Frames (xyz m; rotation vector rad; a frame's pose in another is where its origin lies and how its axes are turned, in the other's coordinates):
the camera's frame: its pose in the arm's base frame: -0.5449 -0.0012 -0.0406 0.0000 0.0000 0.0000
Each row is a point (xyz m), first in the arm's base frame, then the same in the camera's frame.
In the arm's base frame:
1: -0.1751 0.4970 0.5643
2: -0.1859 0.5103 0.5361
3: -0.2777 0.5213 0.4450
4: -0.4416 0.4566 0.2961
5: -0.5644 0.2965 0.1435
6: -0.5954 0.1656 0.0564
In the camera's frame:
1: 0.3698 0.4982 0.6049
2: 0.3590 0.5115 0.5767
3: 0.2672 0.5225 0.4856
4: 0.1033 0.4578 0.3367
5: -0.0195 0.2977 0.1841
6: -0.0505 0.1668 0.0970

